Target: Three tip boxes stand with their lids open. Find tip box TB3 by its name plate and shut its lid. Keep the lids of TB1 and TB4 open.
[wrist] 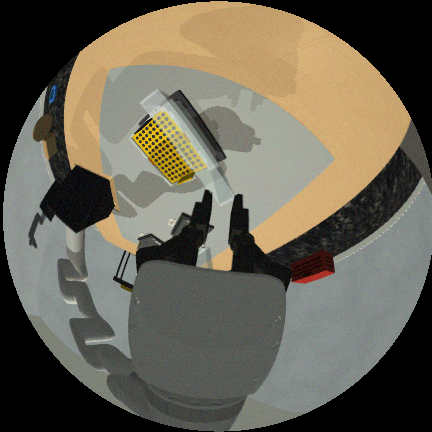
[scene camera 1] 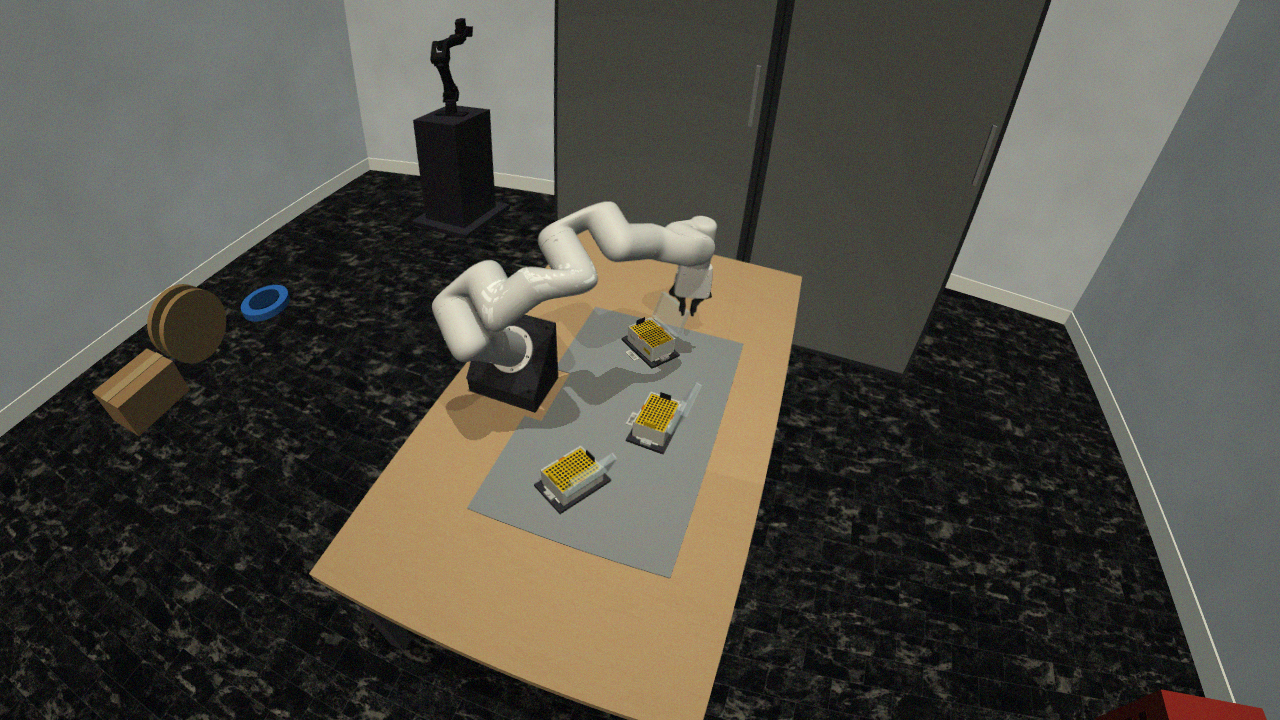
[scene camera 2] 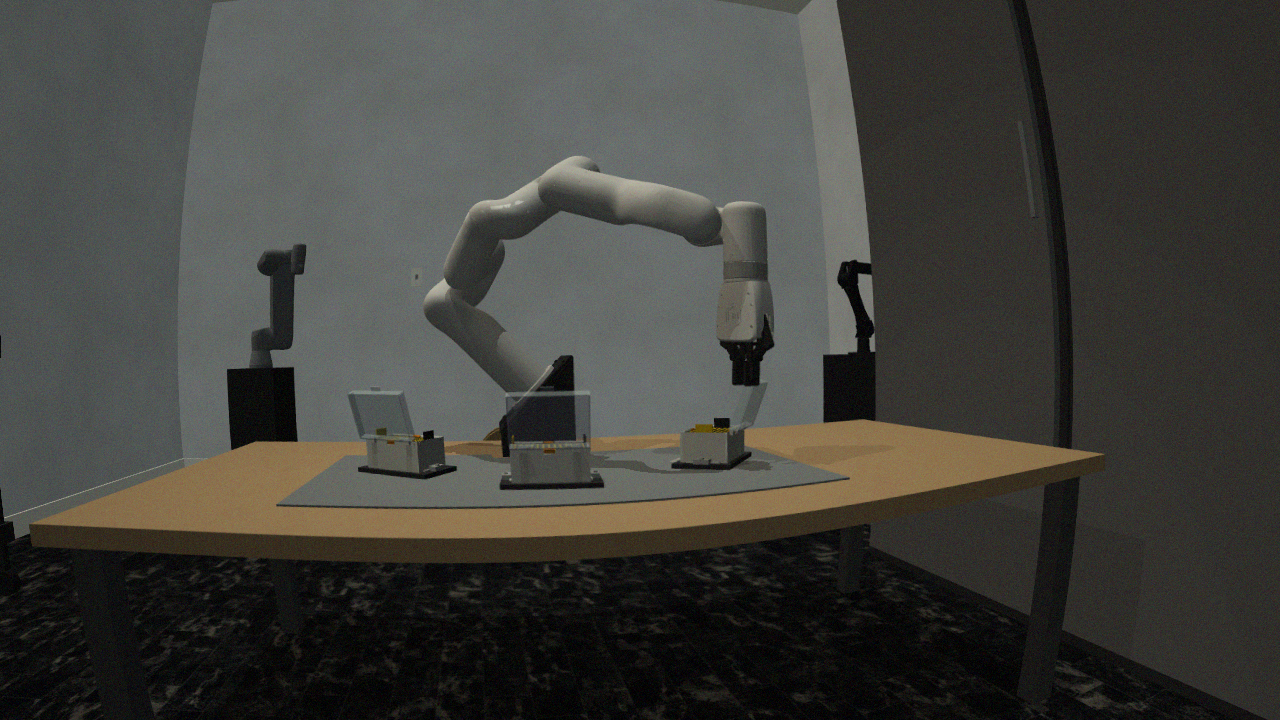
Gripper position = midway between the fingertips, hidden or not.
Observation:
I see my gripper (scene camera 2: 745, 385), a lid (scene camera 2: 547, 420) and a lid (scene camera 1: 666, 312).
My gripper is seen too in the wrist view (wrist: 222, 201) and in scene camera 1 (scene camera 1: 686, 313).

